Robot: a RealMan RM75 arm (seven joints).
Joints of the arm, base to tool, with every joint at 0 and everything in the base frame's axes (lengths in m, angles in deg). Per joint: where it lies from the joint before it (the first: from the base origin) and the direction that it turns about. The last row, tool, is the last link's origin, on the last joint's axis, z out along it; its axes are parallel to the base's.
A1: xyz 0 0 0.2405 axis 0 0 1
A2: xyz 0 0 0 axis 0 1 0
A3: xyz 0 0 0.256 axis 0 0 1
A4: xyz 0 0 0 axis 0 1 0
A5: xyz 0 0 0.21 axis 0 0 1
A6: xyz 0 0 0 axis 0 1 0
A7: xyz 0 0 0.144 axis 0 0 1
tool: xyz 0 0 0
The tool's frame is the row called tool.
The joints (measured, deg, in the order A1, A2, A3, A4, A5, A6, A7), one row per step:
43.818 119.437 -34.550 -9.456 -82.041 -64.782 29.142
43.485 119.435 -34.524 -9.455 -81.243 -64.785 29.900
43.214 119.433 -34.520 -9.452 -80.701 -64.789 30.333
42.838 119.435 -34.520 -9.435 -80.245 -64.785 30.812
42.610 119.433 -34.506 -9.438 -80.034 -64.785 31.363
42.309 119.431 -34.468 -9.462 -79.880 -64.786 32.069
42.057 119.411 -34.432 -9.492 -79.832 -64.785 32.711
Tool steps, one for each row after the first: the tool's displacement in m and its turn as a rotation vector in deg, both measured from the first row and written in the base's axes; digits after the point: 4 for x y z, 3 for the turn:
0.0022 -0.0003 0.0016 0.153 1.140 -1.011
0.0041 -0.0008 0.0027 0.288 1.849 -1.691
0.0067 -0.0018 0.0035 0.340 2.534 -2.476
0.0083 -0.0024 0.0040 0.236 3.100 -3.052
0.0104 -0.0033 0.0045 0.064 3.750 -3.755
0.0123 -0.0041 0.0049 -0.127 4.261 -4.336

